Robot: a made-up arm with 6 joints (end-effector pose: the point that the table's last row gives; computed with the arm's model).
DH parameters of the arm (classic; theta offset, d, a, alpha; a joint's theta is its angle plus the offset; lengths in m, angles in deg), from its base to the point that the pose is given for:
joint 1: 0 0.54 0 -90
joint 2: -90 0 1.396 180
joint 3: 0 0 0 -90
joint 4: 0 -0.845 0 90
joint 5: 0 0.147 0 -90
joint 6: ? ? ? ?
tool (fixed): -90 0 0 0
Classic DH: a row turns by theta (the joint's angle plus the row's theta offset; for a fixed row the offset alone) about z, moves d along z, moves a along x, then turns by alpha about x.
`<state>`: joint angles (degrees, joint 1 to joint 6).
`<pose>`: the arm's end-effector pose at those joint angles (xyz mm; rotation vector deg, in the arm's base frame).
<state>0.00 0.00 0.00 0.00 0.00 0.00</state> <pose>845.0 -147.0 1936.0 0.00 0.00 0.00</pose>
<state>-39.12 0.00 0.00 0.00 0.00 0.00</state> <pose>562.8 -647.2 1936.0 0.00 0.00 -39.12</pose>
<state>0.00 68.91 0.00 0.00 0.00 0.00</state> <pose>1606.6 -147.0 253.9 0.00 68.91 0.00</pose>
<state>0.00 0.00 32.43 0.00 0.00 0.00</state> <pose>713.2 -147.0 2389.1 0.00 -32.43 0.00</pose>
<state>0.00 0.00 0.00 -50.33 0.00 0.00</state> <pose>845.0 -93.8 1822.8 50.33 0.00 0.00</pose>
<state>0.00 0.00 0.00 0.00 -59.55 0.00</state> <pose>845.0 -147.0 1936.0 0.00 59.55 0.00</pose>
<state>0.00 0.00 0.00 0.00 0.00 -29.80</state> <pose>845.0 -147.0 1936.0 29.80 0.00 0.00</pose>
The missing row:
joint 6: 90 0 0 90
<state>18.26 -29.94 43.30 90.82 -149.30 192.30</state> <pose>-564.6 -184.1 2601.2 -112.04 86.29 88.31</pose>
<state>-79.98 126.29 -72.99 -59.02 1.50 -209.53</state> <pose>-10.3 -376.8 111.7 77.32 67.53 91.39</pose>
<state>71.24 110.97 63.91 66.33 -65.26 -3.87</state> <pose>691.9 1853.7 -486.5 -117.05 36.32 27.19</pose>
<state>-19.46 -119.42 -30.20 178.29 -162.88 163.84</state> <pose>-1090.9 541.3 699.3 27.75 105.17 -27.30</pose>
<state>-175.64 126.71 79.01 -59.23 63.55 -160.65</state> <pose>-1595.5 -46.2 -1004.5 -67.89 -159.50 23.13</pose>
